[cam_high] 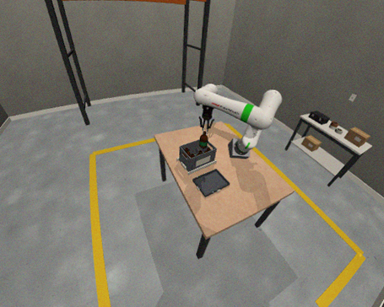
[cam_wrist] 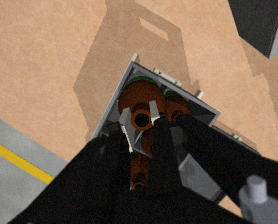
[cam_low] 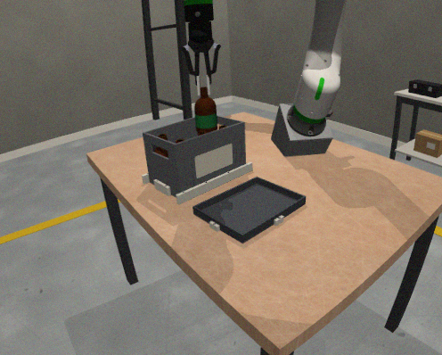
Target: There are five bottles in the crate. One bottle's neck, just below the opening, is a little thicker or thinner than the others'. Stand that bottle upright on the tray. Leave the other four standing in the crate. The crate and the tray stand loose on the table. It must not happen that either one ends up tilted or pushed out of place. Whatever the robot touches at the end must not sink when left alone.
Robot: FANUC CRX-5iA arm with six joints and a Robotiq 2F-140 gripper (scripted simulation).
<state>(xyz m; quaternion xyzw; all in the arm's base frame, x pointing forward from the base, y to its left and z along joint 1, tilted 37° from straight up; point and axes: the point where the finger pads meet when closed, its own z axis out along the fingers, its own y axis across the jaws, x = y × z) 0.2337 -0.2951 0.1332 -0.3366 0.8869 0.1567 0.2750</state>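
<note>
My gripper is now 90 mm above the bottle. Round my hand: dark tray: 320 mm to the left, 280 mm below, 110 mm ahead; then dark grey crate: 210 mm below, 90 mm ahead, 50 mm to the left.
</note>
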